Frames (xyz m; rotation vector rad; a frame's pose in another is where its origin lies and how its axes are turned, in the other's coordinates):
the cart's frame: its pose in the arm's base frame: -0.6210 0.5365 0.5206 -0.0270 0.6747 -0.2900
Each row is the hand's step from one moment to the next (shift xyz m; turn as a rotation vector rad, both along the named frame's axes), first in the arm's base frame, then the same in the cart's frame.
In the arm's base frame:
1: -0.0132 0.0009 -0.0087 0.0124 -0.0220 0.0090
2: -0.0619 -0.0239 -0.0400 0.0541 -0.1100 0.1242
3: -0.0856 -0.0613 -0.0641 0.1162 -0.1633 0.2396
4: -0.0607 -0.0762 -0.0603 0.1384 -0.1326 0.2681
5: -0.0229 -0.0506 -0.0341 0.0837 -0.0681 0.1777
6: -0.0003 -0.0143 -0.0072 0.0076 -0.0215 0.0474
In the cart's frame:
1: -0.0047 -0.0015 -0.0150 0.0097 -0.0190 0.0162
2: -0.0149 -0.0340 -0.0680 -0.0058 -0.1064 0.1382
3: -0.0076 -0.0731 -0.0989 -0.0157 -0.1553 0.2706
4: 0.0127 -0.0815 -0.0795 -0.0251 -0.1235 0.3045
5: 0.0177 -0.0504 -0.0374 -0.0280 -0.0649 0.1955
6: 0.0081 -0.0129 -0.0048 -0.0175 -0.0243 0.0433

